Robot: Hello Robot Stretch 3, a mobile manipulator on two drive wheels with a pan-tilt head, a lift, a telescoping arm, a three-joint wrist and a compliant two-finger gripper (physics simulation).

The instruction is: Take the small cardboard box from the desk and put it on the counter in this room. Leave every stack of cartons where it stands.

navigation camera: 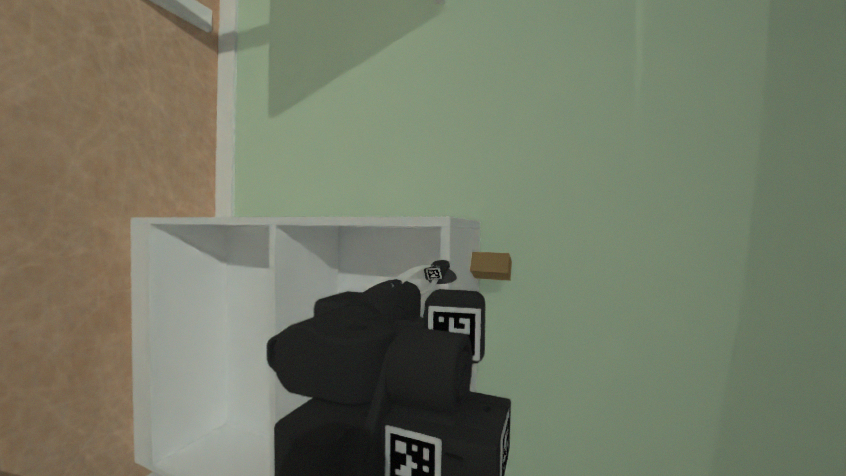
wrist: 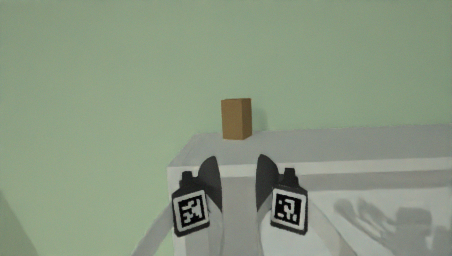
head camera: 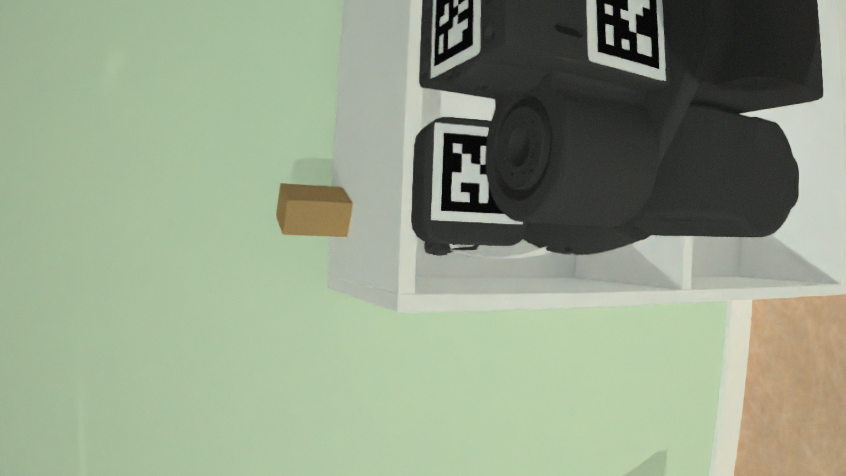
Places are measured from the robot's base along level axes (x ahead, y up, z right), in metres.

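Pixels of known places: gripper, fingertip midpoint: [navigation camera: 445, 287].
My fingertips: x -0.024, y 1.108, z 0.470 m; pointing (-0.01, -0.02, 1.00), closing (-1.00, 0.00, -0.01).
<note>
Behind a point stands the place of what it marks.
The small cardboard box [head camera: 317, 217] @(x -0.020, y 1.106, z 0.824 m) [navigation camera: 490, 265] @(x -0.026, y 1.109, z 0.821 m) [wrist: 236, 119] stands upright on top of a white open-fronted unit [head camera: 366, 136] @(x -0.125, y 1.060, z 0.771 m) [navigation camera: 140, 355] @(x -0.353, y 0.049, z 0.641 m) [wrist: 350, 145], near one end and close to the green wall. My gripper [head camera: 437, 247] [navigation camera: 440, 272] @(x -0.024, y 1.108, z 0.470 m) [wrist: 237, 174] @(x -0.024, y 1.108, z 0.470 m) is part open, with a gap and no object between its fingertips. It is in front of the unit's top front edge, apart from the box. In the wrist view the box is straight beyond the fingertips, slightly above them. In the head view the wrist hides most of the fingers. No carton stacks show.
The green wall [head camera: 207, 355] @(x 0.188, y 1.240, z 0.948 m) [navigation camera: 562, 148] @(x 0.272, y 1.266, z 0.949 m) [wrist: 100, 75] is behind the unit, with a pale skirting board [head camera: 730, 378] @(x 0.312, y 0.067, z 0.936 m) [navigation camera: 225, 130] @(x 0.434, y 0.051, z 0.937 m) above the brown floor [head camera: 792, 384] @(x 0.310, y 0.000, z 0.800 m) [navigation camera: 106, 130] @(x 0.343, y 0.001, z 0.580 m). The unit's compartments open below its top. A pale bar [navigation camera: 188, 11] shows at the navigation view's upper left.
</note>
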